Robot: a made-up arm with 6 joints.
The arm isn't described. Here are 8 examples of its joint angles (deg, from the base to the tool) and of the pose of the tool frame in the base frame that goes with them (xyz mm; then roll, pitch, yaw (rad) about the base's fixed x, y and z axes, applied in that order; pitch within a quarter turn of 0, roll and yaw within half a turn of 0).
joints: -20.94 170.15 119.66 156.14 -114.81 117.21
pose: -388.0 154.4 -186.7 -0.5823 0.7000 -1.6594
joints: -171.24 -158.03 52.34 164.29 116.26 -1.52
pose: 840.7 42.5 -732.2 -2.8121 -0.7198 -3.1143
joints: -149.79 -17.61 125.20 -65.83 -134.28 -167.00
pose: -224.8 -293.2 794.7 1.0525 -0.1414 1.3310
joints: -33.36 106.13 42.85 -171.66 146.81 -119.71
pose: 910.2 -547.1 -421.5 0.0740 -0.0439 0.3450
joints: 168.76 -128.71 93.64 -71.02 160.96 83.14
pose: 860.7 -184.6 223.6 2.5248 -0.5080 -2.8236
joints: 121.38 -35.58 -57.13 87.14 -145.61 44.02
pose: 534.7 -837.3 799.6 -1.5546 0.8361 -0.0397
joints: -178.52 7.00 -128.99 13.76 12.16 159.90
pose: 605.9 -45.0 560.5 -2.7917 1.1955 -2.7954
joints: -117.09 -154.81 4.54 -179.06 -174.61 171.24
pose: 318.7 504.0 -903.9 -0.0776 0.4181 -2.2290
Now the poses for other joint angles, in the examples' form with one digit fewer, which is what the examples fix.
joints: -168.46 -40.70 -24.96 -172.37 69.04 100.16
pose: 1172 201 975 2.371 -0.246 1.700
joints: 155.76 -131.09 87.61 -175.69 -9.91 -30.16
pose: 974 -500 342 -0.272 0.526 -0.953
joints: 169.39 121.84 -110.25 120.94 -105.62 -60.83
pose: -796 205 450 1.961 -0.300 -2.967
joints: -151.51 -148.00 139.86 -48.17 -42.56 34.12
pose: 549 161 356 -0.457 -0.736 -2.753
